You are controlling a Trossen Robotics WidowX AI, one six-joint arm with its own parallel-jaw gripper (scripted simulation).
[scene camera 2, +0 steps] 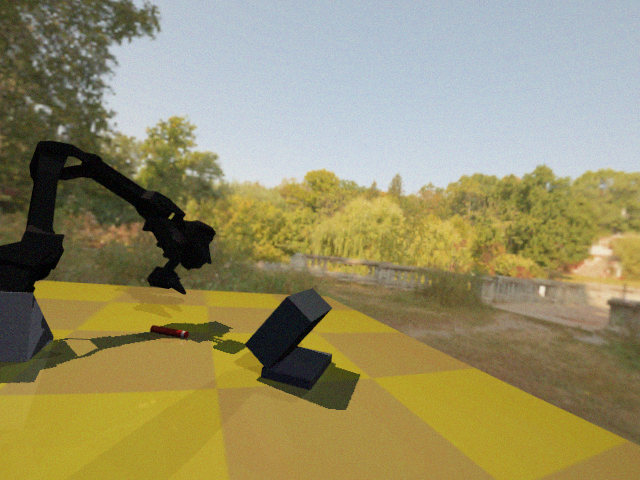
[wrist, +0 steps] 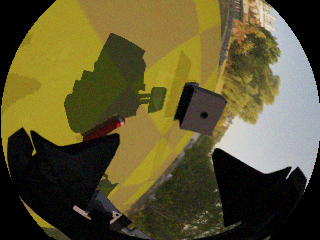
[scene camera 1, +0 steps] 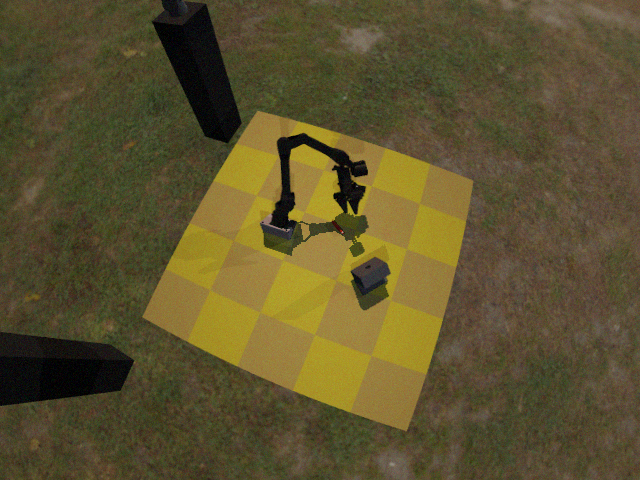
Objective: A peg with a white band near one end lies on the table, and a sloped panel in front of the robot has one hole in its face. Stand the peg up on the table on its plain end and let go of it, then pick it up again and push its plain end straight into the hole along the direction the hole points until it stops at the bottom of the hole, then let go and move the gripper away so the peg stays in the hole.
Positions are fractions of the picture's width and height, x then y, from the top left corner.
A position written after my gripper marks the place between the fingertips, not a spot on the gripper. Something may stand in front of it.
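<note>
A dark sloped panel (scene camera 2: 0.47, 0.66) is in my sight. I find the panel (wrist: 0.62, 0.42) in the wrist view too, and scene camera 1 gives me another look at the panel (scene camera 1: 0.59, 0.56). My gripper (scene camera 2: 0.31, 0.58) is open and holds nothing. The wrist view shows me the gripper (wrist: 0.53, 0.61), and in scene camera 1 I can also see the gripper (scene camera 1: 0.55, 0.45).
</note>
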